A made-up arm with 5 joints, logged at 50 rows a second.
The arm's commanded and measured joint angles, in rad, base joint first. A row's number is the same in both.
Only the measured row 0 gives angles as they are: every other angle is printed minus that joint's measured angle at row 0.
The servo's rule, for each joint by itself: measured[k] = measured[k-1] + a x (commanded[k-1-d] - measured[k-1]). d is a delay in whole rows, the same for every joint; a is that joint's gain. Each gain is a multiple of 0.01, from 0.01 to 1. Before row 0 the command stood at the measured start. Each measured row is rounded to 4 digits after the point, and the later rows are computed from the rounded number. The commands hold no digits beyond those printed.
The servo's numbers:
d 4
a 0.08 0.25 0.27 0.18 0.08
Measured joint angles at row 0: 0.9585, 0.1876, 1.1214, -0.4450, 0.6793
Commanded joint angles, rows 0 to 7: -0.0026, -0.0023, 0.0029, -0.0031, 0.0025; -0.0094, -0.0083, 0.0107, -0.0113, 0.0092; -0.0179, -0.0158, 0.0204, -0.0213, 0.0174; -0.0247, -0.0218, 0.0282, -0.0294, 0.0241; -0.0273, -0.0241, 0.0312, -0.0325, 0.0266; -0.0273, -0.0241, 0.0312, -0.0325, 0.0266; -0.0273, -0.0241, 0.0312, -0.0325, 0.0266; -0.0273, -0.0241, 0.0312, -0.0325, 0.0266
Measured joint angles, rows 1 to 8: 0.0000, 0.0000, 0.0000, 0.0000, 0.0000; 0.0000, 0.0000, 0.0000, 0.0000, 0.0000; 0.0000, 0.0000, 0.0000, 0.0000, 0.0000; 0.0000, 0.0000, 0.0000, 0.0000, 0.0000; -0.0002, -0.0006, 0.0008, -0.0006, 0.0002; -0.0009, -0.0025, 0.0035, -0.0025, 0.0009; -0.0023, -0.0058, 0.0081, -0.0059, 0.0022; -0.0041, -0.0098, 0.0135, -0.0101, 0.0040
